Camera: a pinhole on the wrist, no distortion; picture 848 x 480 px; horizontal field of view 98.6 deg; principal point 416.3 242.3 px. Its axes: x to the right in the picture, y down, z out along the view. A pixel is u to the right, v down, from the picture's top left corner.
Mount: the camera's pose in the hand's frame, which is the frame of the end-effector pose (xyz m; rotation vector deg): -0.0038 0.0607 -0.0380 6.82 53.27 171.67
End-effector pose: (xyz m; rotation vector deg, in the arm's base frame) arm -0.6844 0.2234 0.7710 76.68 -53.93 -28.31
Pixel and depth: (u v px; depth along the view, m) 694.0 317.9 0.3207
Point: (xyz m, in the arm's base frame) -1.0738 0.2695 0.8797
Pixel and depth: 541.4 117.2 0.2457
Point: -0.8781 0.2625 1.0045
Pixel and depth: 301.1 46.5 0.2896
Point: -0.7817 0.1514 1.1320
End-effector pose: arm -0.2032 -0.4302 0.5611 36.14 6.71 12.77
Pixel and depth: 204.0 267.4 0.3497
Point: 0.0190 -0.3343 0.8903
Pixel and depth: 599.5 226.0 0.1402
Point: -0.2764 -0.3754 0.7143
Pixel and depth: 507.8 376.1 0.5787
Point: -0.2390 -0.6093 1.1497
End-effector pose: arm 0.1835 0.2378 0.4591 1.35 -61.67 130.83
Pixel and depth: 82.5 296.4 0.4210
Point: -0.3520 0.1126 0.6134
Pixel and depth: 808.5 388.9 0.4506
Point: 0.3477 -0.4123 0.5319
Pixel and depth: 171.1 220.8 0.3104
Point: -0.1762 0.1000 0.4759
